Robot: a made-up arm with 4 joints. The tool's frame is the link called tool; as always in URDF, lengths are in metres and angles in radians.
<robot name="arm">
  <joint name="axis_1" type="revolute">
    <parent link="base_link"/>
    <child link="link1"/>
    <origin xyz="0.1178 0.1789 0.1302" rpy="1.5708 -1.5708 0"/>
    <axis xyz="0 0 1"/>
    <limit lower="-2.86" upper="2.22" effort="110" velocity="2.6"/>
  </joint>
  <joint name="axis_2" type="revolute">
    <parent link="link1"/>
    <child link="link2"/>
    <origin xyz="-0.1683 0.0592 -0.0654" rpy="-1.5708 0 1.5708"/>
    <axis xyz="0 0 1"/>
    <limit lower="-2.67" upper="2.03" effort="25" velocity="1.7"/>
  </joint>
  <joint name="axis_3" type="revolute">
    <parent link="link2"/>
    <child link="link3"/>
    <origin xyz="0.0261 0.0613 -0.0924" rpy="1.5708 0 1.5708"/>
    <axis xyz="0 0 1"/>
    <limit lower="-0.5" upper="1.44" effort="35" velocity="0.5"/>
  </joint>
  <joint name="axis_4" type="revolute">
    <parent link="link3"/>
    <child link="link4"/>
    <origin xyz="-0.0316 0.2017 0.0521" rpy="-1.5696 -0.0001 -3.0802"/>
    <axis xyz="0 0 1"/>
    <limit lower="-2.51" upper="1.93" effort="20" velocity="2.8"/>
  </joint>
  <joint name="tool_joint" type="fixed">
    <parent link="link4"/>
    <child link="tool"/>
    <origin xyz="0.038 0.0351 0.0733" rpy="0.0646 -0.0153 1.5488"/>
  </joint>
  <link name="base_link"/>
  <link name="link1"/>
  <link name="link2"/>
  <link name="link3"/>
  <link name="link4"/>
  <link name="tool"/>
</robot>
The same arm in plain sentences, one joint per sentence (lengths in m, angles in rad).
The arm has four revolute joints in a row. What follows holds with every joint at zero, and every direction is one of the base frame's. Joint 1 lies 0.1178 m along +x and 0.1789 m along +y and 0.1302 m along +z from the base frame's origin and turns about -y, from -2.8600 to 2.2200 rad. Joint 2 lies 0.0592 m along -x and 0.0654 m along +y and 0.1683 m along -z from joint 1 and turns about -z, from -2.6700 to 2.0300 rad. Joint 3 lies 0.0261 m along -x and 0.0613 m along +y and 0.0924 m along +z from joint 2 and turns about -x, from -0.5000 to 1.4400 rad. Joint 4 lies 0.0521 m along -x and 0.0316 m along -y and 0.2017 m along -z from joint 3 and turns about the direction (-0.0012, 0.061401, 0.998112), from -2.5100 to 1.9300 rad. The tool frame, which is the frame that the pose is given for, lies 0.0350 m along +x and 0.0334 m along -y and 0.0755 m along +z from joint 4; its axes are the base frame's turned by roll 0.0032, pitch -0.0178 and yaw -0.0210 rad (as in URDF: about the fixed x, then y, then z).
